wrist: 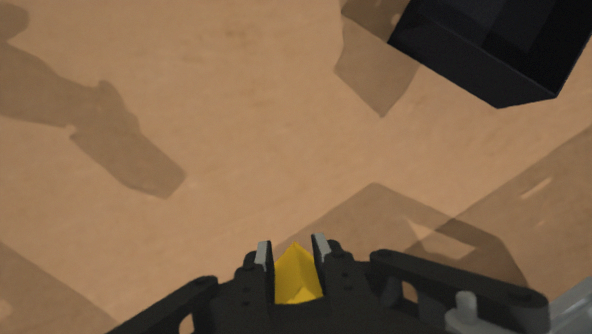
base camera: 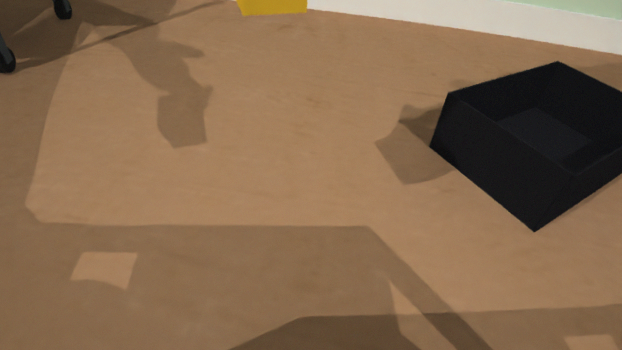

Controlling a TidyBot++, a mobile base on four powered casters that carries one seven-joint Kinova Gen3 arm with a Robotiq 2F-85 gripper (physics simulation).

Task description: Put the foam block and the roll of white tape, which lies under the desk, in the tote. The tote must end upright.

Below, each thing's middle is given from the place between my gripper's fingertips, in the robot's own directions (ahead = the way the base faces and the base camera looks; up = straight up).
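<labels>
There's a black tote (base camera: 535,141) that's 80 mm ahead of my hand, 420 mm to the right of it and 230 mm below it. The yellow foam block (wrist: 296,280) is 20 mm above my hand, 10 mm to the left of it and 50 mm behind it. Going by their middles, that block is the nearest to my hand of the things named here.
</labels>
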